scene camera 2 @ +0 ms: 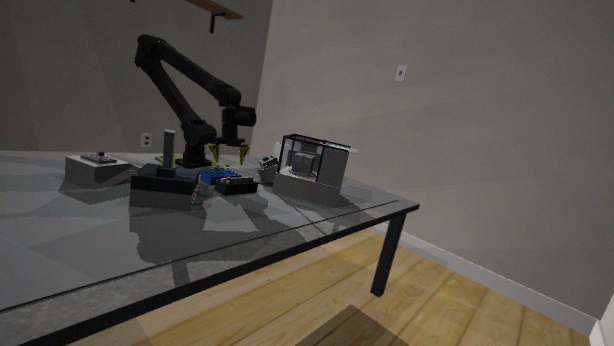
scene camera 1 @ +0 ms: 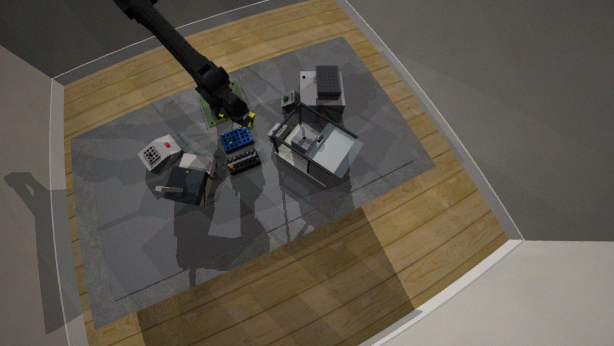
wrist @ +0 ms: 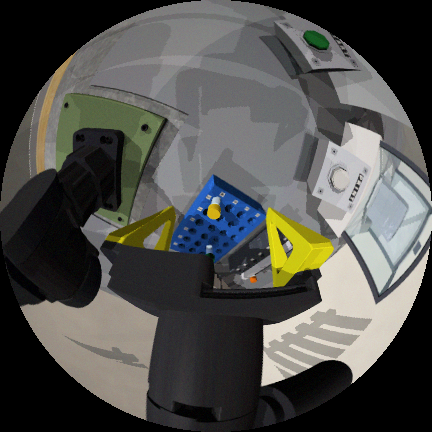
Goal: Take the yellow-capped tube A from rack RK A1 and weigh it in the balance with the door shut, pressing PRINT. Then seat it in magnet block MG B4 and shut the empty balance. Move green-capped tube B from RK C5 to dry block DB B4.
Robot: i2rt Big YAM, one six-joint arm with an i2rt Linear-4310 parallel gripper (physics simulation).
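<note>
My gripper (scene camera 1: pixel 237 120) (scene camera 2: pixel 230 161) (wrist: pixel 219 211) is open and empty, above the blue rack (scene camera 1: pixel 244 135) (scene camera 2: pixel 218 176) (wrist: pixel 214 183). The yellow-capped tube A (scene camera 2: pixel 227 165) (wrist: pixel 214 210) stands in the rack's corner hole, between the fingers in the wrist view but below them. The green-capped tube B (scene camera 1: pixel 229 141) (wrist: pixel 209 256) stands in the same rack, partly hidden by the gripper body in the wrist view. The balance (scene camera 1: pixel 299 168) (scene camera 2: pixel 310 186) has a glass panel (scene camera 1: pixel 336 150) on its right part; its left part looks uncovered on top. Its PRINT button (wrist: pixel 339 178) is pale.
A black block (scene camera 1: pixel 245 166) (scene camera 2: pixel 237 187) with an orange-capped tube adjoins the rack. A dark-grey block (scene camera 1: pixel 328 81) sits on a white unit, beside a green-button box (scene camera 1: pixel 288 99) (wrist: pixel 316 40). A dark-lidded device (scene camera 1: pixel 186 184) (scene camera 2: pixel 165 182) and a keypad box (scene camera 1: pixel 160 152) (scene camera 2: pixel 95 170) stand left.
</note>
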